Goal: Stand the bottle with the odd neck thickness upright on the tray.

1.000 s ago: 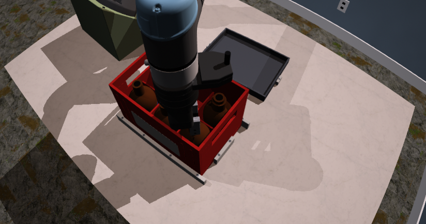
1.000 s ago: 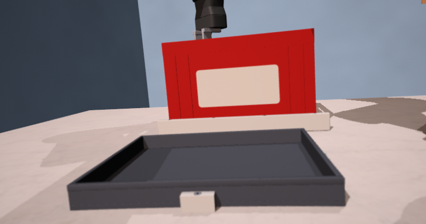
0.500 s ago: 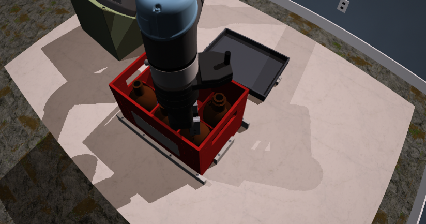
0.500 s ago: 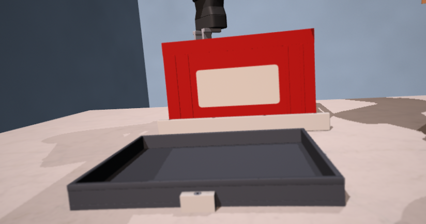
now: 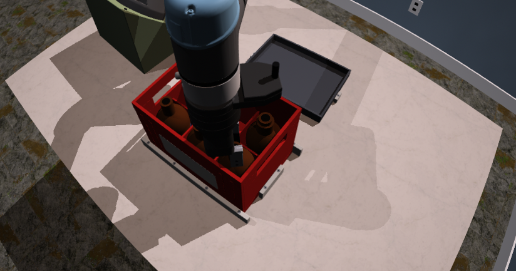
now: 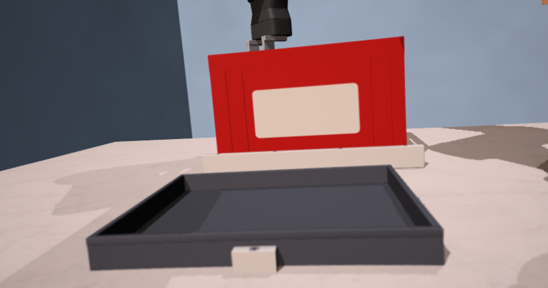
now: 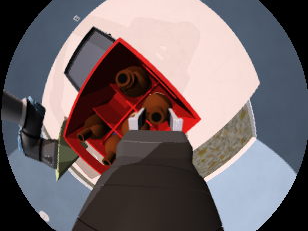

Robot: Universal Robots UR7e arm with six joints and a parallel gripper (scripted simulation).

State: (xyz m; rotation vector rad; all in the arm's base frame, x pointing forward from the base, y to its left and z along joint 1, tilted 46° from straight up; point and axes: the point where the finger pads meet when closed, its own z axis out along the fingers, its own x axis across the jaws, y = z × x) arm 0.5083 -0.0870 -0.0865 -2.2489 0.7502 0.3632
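Right now the bottle is 80 mm to the left of my hand and 70 mm below it. From my hand the other things lie so: dark grey tray 320 mm to the left, 150 mm below, 110 mm behind; then red crate 90 mm behind, 80 mm below, 30 mm to the left.
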